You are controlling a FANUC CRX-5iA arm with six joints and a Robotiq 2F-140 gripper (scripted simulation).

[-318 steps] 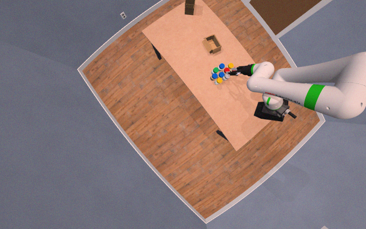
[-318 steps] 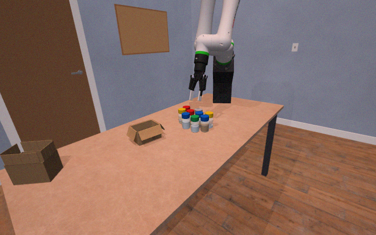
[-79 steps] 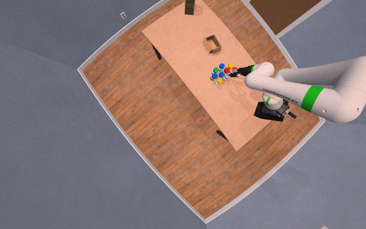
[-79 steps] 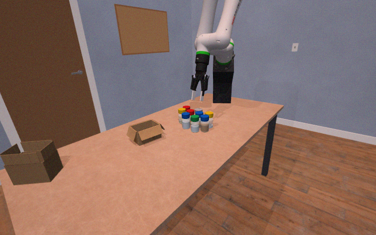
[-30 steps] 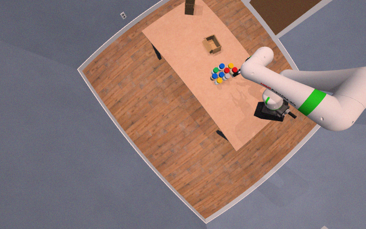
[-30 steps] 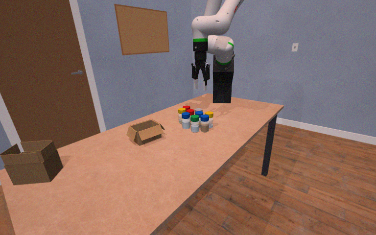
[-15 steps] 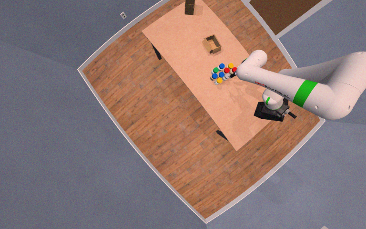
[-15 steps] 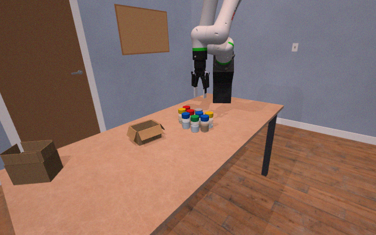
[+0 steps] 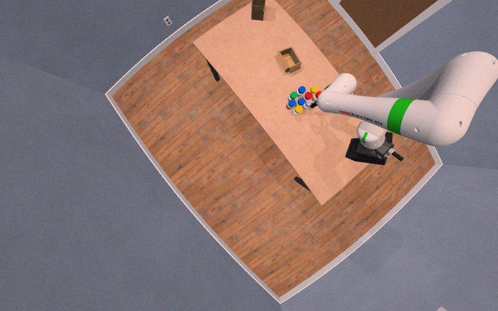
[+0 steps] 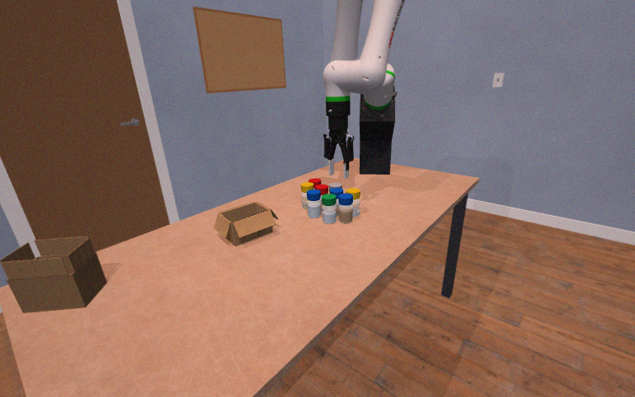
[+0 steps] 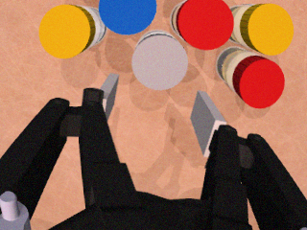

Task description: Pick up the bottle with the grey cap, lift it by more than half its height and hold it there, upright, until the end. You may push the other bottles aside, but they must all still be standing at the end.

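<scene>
My gripper is now 8 cm short of the red-capped bottle, 3 cm to the left of it and 12 cm above it. Also, from my hand: yellow-capped bottle (9 cm ahead, 9 cm to the right, 12 cm below); blue bottle (7 cm ahead, 5 cm to the left, 12 cm below).
</scene>
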